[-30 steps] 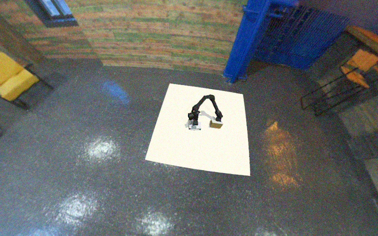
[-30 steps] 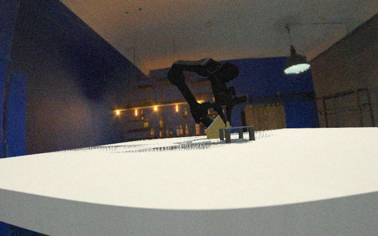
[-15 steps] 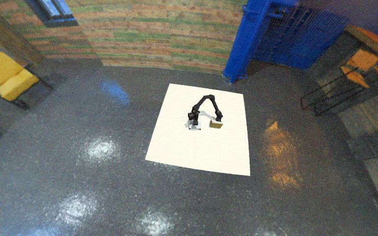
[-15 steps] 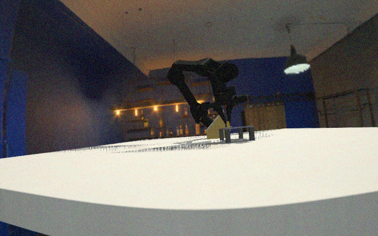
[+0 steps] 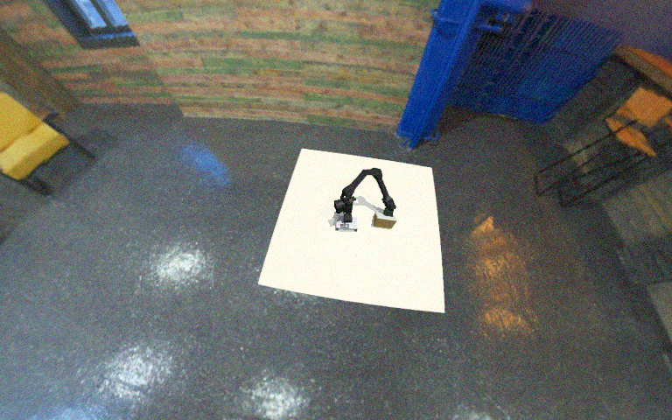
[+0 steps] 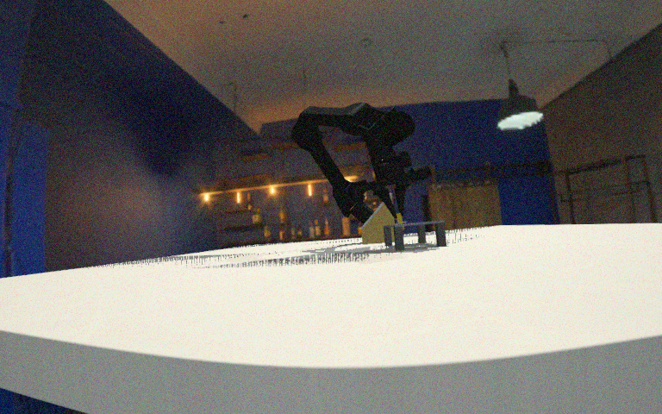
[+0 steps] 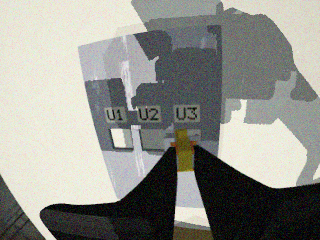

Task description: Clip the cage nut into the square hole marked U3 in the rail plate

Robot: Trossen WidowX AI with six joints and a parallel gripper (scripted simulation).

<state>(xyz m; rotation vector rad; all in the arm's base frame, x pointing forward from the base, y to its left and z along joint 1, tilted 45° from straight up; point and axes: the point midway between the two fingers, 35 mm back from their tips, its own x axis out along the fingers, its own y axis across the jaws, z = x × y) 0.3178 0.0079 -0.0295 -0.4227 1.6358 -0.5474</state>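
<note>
Right now the yellow cage nut is 1 cm below my gripper tip.
</note>
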